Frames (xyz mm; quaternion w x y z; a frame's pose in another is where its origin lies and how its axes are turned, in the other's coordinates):
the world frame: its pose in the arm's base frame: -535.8 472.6 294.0 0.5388 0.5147 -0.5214 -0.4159
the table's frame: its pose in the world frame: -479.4 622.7 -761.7 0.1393 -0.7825 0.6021 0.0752
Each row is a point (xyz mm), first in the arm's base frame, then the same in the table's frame.
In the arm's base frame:
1: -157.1 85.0 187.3
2: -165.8 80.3 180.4
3: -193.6 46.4 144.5
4: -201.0 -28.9 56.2
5: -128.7 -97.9 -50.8
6: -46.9 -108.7 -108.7
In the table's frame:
1: 854.4 -721.2 -624.8
2: 858.5 -723.5 -635.9
3: 889.7 -743.7 -678.7
4: 987.8 -783.2 -727.0
5: 1131.1 -807.0 -708.6
6: 1216.4 -793.4 -656.6

